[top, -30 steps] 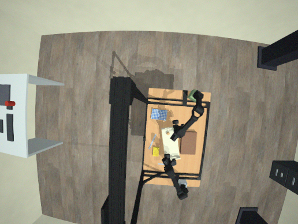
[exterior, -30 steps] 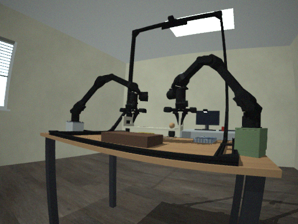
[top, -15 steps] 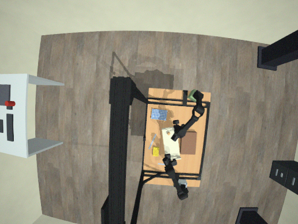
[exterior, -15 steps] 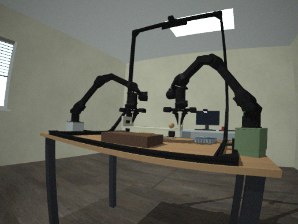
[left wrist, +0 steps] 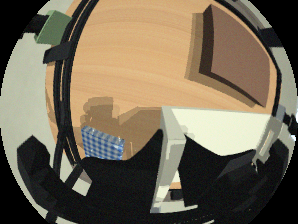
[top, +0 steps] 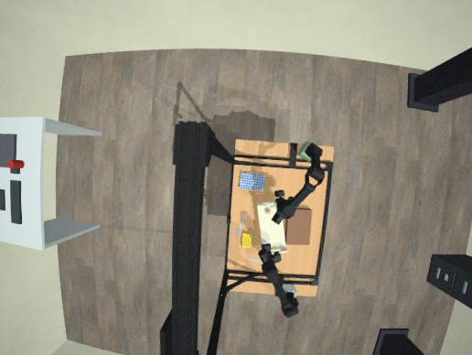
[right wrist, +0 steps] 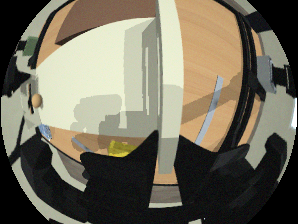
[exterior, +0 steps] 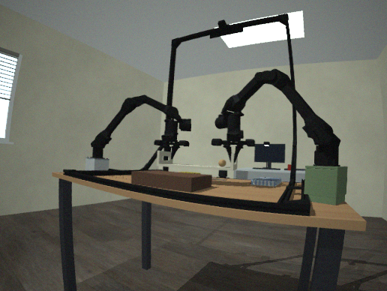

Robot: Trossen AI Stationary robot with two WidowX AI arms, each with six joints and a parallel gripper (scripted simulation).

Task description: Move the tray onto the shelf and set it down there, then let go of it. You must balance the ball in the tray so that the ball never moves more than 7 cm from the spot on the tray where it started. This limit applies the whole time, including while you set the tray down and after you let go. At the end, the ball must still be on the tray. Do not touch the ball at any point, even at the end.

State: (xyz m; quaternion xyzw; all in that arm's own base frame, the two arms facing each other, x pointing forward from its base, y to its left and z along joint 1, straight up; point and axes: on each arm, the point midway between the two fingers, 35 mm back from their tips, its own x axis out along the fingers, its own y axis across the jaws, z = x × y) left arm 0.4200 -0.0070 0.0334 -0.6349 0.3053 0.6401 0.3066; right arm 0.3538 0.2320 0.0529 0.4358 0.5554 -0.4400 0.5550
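Right now the orange ball is 80 mm to the right of my left hand, 60 mm behind it and 40 mm below it. Also, from my left hand: white tray: 180 mm to the right, 30 mm below, 20 mm behind; shelf: 190 mm ahead, 180 mm to the right, 100 mm below.
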